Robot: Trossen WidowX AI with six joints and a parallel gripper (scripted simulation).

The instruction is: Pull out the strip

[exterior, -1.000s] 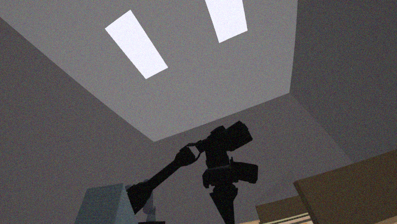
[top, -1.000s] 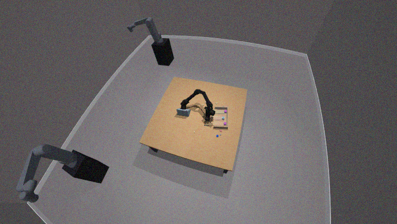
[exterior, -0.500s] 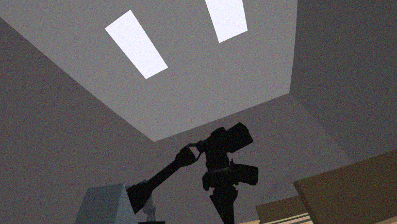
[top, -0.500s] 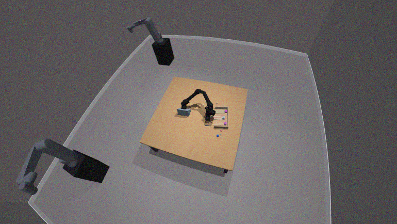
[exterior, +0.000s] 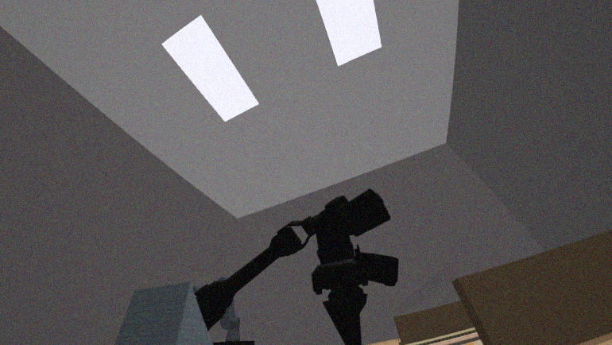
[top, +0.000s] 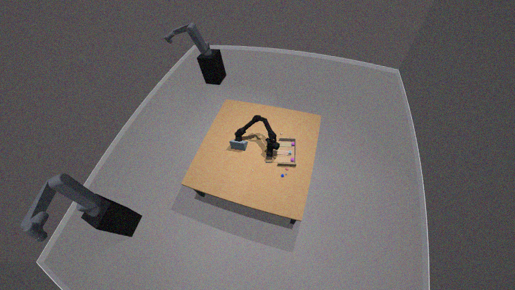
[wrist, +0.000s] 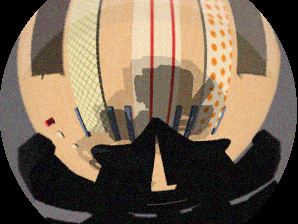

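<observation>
The labelled cube lies 21 cm ahead of my gripper tip, 4 cm to the left of it and 1 cm above it. Also, from my gripper tip: blue piece 20 cm ahead, 24 cm to the right.
</observation>
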